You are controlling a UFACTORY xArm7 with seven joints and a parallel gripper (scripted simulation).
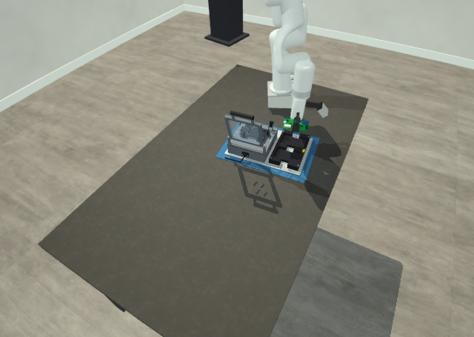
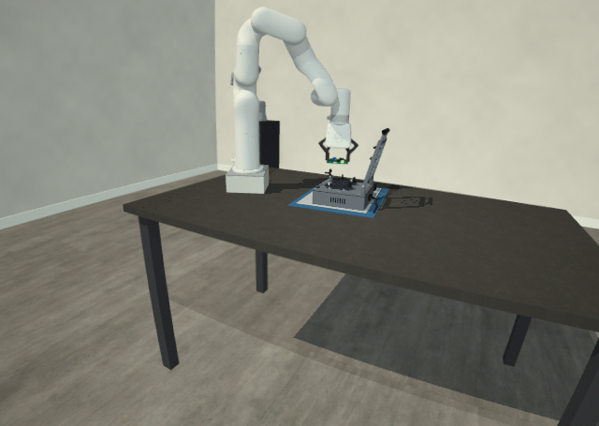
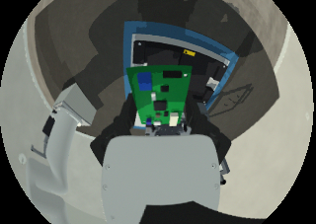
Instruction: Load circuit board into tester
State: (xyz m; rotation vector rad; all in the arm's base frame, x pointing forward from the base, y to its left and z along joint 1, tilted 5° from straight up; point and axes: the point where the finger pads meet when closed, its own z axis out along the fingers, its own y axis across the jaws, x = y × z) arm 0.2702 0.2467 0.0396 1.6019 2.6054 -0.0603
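Right now my hand is right at the green circuit board. From my hand the other things lie so: tester plate (11 cm ahead, 14 cm to the right, 5 cm below); tester (12 cm ahead, 10 cm to the right, 1 cm below); latch hook (3 cm ahead, 11 cm to the right, 4 cm below).
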